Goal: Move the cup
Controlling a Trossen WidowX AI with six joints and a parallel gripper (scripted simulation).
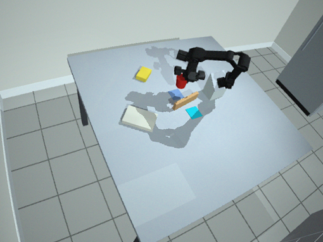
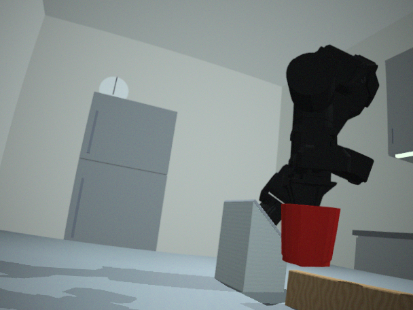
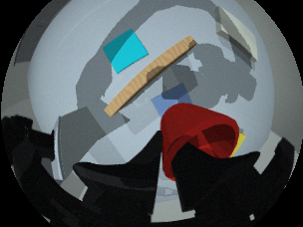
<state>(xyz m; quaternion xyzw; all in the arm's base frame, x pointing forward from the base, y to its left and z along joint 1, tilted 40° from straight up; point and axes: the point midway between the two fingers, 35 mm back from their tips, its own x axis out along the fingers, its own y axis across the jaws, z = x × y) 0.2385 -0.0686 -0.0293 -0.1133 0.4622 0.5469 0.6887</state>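
Now: gripper tip 16 cm to the right of the bright cyan pad and 12 cm above it. Round my gripper tip: pale blue pad: 12 cm below, 3 cm ahead, 2 cm to the right; red cup: 3 cm ahead, 2 cm to the right; wooden block: 10 cm below, 7 cm to the left, 2 cm ahead.
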